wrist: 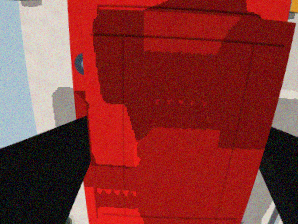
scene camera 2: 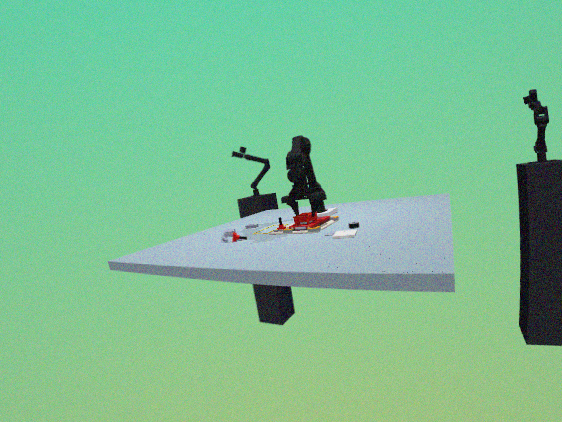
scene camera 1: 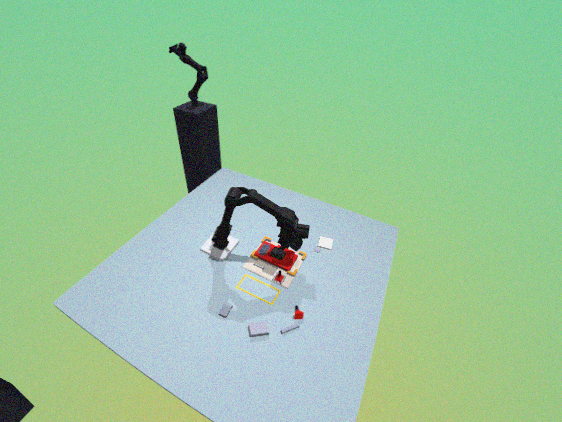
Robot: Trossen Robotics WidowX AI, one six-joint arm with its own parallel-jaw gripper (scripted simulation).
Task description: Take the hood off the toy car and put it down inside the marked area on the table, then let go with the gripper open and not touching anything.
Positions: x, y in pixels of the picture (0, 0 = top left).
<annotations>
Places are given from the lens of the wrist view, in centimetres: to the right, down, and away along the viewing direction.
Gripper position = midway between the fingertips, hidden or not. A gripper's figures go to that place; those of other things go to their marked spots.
my gripper (wrist: 175, 130): 1, 1, 10
red hood (wrist: 179, 107): 1, 0, 8
</annotations>
